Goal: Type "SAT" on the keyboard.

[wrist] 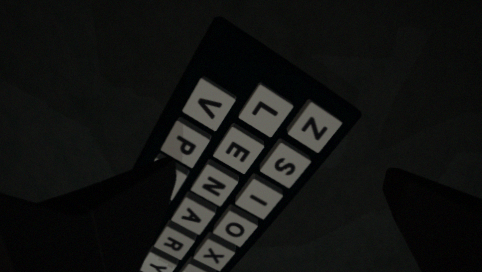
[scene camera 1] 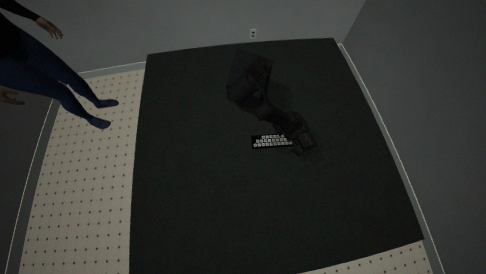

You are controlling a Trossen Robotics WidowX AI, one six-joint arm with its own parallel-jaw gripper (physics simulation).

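Seen in the pictures: gripper, between the fingertips: (wrist: 280,173) (scene camera 1: 285,142); arm's base, origin of its link: (scene camera 1: 259,67).
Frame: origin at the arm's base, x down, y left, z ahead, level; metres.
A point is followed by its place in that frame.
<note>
A black keyboard (scene camera 1: 255,139) @[x 0.212, y -0.116, z 0.233 m] (wrist: 225,50) @[x 0.212, y 0.051, z 0.281 m] with white letter keys lies flat on the table; the arm covers its right end in the scene view. In the wrist view the S key (wrist: 285,165) @[x 0.207, y 0.013, z 0.313 m] is in the outer row beside Z and I, and the A key (wrist: 193,216) @[x 0.207, y -0.021, z 0.280 m] is in the middle row between N and R. I cannot make out a T key. My gripper (scene camera 1: 304,148) (wrist: 280,173) @[x 0.207, y 0.009, z 0.312 m] is open and empty, its fingers spread wide over the keyboard's end. The left finger in the wrist view hides keys below P; the right finger is off the keyboard's side.
The keyboard lies on a large dark table top (scene camera 1: 210,200) @[x 0.223, y -0.418, z 0.410 m]. The arm (scene camera 1: 252,92) @[x -0.225, y -0.174, z 0.264 m] reaches from the back of the table to the keyboard. A person in blue trousers (scene camera 1: 37,82) is at the left over the tiled floor (scene camera 1: 80,200). The lighting is dim.
</note>
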